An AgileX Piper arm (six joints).
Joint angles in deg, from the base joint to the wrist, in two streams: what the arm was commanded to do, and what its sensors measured. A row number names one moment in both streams.
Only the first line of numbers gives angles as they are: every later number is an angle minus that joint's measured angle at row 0.
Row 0, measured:
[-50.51 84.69 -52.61 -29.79 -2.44 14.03]
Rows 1 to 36, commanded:
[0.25 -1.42 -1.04 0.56 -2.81 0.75]
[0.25 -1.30 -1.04 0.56 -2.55 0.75]
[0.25 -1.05 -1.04 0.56 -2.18 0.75]
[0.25 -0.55 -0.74 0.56 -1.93 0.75]
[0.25 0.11 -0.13 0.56 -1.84 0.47]
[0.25 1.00 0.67 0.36 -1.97 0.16]
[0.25 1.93 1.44 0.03 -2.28 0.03]
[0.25 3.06 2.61 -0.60 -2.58 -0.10]
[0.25 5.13 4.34 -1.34 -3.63 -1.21]
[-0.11 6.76 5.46 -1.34 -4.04 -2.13]
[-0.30 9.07 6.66 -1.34 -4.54 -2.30]
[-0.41 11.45 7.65 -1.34 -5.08 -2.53]
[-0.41 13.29 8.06 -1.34 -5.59 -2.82]
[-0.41 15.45 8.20 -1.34 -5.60 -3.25]
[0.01 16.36 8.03 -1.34 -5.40 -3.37]
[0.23 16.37 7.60 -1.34 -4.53 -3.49]
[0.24 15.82 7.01 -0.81 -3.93 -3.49]
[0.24 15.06 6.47 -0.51 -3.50 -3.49]
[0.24 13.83 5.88 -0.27 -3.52 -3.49]
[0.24 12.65 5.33 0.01 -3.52 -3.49]
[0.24 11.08 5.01 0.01 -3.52 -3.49]
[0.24 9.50 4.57 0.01 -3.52 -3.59]
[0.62 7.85 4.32 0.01 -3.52 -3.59]
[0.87 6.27 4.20 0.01 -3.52 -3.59]
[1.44 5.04 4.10 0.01 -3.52 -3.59]
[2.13 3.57 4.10 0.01 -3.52 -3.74]
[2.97 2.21 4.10 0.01 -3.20 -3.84]
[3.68 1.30 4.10 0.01 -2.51 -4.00]
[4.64 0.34 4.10 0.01 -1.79 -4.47]
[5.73 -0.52 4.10 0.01 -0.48 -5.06]
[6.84 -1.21 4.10 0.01 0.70 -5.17]
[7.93 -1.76 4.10 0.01 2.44 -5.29]
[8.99 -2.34 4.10 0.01 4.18 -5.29]
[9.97 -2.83 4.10 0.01 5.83 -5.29]
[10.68 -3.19 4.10 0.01 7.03 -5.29]
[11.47 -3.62 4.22 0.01 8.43 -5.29]
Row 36, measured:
[8.43 -1.22 4.83 -0.23 5.74 -5.20]
